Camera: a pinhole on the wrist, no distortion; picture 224 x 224 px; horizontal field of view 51.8 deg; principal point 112.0 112.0 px. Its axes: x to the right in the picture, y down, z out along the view. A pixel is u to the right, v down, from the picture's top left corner.
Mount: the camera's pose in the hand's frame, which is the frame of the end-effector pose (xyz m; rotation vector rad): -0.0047 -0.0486 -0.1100 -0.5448 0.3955 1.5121
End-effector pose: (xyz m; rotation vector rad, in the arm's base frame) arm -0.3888 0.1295 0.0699 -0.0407 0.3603 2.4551
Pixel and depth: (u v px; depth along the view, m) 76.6 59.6 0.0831
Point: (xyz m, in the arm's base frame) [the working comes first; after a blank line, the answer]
In the camera's frame: -0.0128 -0.0189 0.0831

-0.3886 0.1334 0.0346
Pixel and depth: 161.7 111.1 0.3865
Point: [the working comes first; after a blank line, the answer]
In the camera's frame: 0.0833 -0.0015 0.3865

-0.4976 -0.0277 0.2871
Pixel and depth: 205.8 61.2 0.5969
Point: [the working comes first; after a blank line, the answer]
In the camera's frame: 0.2427 -0.1315 0.5969

-0.7383 -0.1231 0.4269
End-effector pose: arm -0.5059 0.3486 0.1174 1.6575 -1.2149 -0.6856
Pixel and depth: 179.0 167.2 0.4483
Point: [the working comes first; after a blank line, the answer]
In the camera's frame: 0.1302 0.1073 0.4483

-0.8309 0.4013 0.3159
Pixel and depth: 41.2 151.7 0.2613
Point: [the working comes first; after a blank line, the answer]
In the camera's frame: -0.0802 0.0450 0.2613

-0.6679 0.3645 0.0809
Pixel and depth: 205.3 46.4 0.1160
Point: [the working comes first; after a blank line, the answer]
In the camera's frame: 0.0469 -0.0330 0.1160

-0.4898 0.3401 0.1859
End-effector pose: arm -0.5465 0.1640 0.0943 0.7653 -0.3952 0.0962
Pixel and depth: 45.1 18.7 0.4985
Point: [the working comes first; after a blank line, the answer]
In the camera's frame: -0.1446 -0.2016 0.4985

-0.5622 -0.0350 0.4881
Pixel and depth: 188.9 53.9 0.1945
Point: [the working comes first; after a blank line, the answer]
In the camera's frame: 0.0648 -0.0490 0.1945

-0.5514 0.2337 0.1927
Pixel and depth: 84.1 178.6 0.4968
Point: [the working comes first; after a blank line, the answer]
In the camera's frame: -0.0601 0.1434 0.4968

-0.8650 0.0841 0.3454
